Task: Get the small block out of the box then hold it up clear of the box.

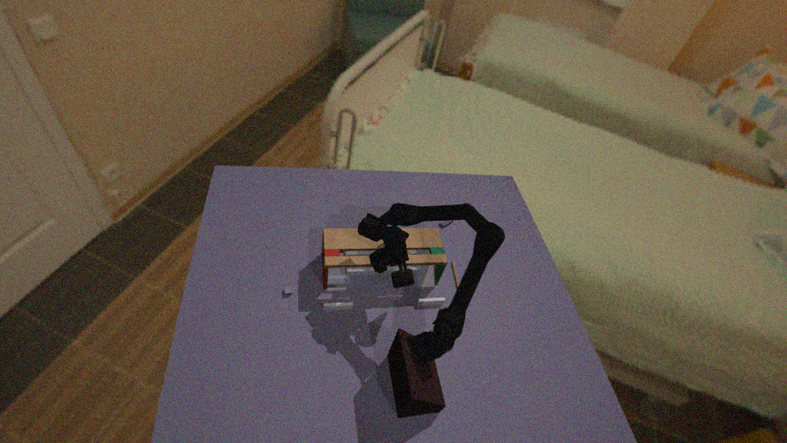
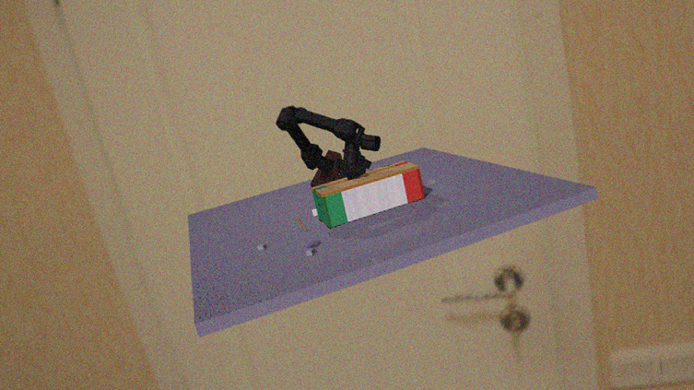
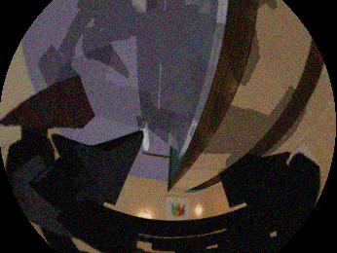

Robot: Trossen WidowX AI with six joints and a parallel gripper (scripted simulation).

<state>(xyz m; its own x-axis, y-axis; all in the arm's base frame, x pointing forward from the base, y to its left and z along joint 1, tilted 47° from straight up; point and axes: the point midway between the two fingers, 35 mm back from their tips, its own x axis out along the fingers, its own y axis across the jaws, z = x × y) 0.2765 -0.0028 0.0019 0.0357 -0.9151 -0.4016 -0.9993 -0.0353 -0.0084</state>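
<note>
Now: the tan block 6 cm ahead of my gripper tip and 2 cm to the right of it. The rest, counted from my gripper tip: box (4 cm ahead, 5 cm to the left, 2 cm below); then thin tan stick (21 cm to the right, 8 cm below).
</note>
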